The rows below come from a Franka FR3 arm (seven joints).
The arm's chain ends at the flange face. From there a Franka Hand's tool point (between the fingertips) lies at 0.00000 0.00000 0.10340 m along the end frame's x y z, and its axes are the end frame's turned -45 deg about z.
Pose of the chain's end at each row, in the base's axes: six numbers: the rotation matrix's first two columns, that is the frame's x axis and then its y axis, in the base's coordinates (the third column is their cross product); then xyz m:
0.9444, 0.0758, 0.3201, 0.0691, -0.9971, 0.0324, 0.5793, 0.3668, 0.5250
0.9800, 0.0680, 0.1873, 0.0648, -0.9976, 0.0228, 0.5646, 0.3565, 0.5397
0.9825, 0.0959, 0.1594, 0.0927, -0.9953, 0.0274, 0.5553, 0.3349, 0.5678
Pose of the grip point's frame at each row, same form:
0.6189, 0.7587, 0.2034, 0.7167, -0.6515, 0.2493, 0.6126, 0.3659, 0.4271
0.6471, 0.7535, 0.1163, 0.7388, -0.6573, 0.1486, 0.5841, 0.3554, 0.4382
0.6292, 0.7716, 0.0933, 0.7603, -0.6360, 0.1321, 0.5720, 0.3336, 0.4658

